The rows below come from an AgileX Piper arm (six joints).
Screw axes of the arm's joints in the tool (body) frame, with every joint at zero. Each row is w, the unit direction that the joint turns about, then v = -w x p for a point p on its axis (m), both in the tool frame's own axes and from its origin. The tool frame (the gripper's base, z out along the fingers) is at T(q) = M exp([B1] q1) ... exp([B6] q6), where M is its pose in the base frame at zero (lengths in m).
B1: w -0.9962 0 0.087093 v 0 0.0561 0
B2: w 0 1 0 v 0.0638 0 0.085
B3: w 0 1 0 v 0.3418 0 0.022
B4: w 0 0 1 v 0 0 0
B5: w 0 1 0 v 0.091 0 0
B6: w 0 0 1 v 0 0 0
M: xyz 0.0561 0 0.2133 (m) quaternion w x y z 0.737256 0 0.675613 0
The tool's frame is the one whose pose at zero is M.
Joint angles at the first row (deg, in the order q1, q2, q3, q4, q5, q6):
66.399, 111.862, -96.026, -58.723, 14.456, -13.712
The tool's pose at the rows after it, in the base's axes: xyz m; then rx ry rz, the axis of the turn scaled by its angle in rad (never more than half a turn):
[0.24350 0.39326 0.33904 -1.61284 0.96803 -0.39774]
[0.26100 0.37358 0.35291 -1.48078 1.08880 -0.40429]
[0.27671 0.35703 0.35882 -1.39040 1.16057 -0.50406]
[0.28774 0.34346 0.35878 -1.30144 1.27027 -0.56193]
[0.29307 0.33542 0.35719 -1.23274 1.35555 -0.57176]
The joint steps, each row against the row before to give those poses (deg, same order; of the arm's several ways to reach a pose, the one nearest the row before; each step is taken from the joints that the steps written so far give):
-4.596, -2.958, 0.002, -4.394, 6.314, 5.447
-2.592, -1.540, -0.001, -5.075, 2.211, 10.339
-1.781, -0.414, -0.002, -6.919, 4.804, 7.130
-1.165, -0.001, 0.001, -1.679, 5.443, 4.743
-0.623, 0.001, 0.120, 0.265, 3.273, 3.451

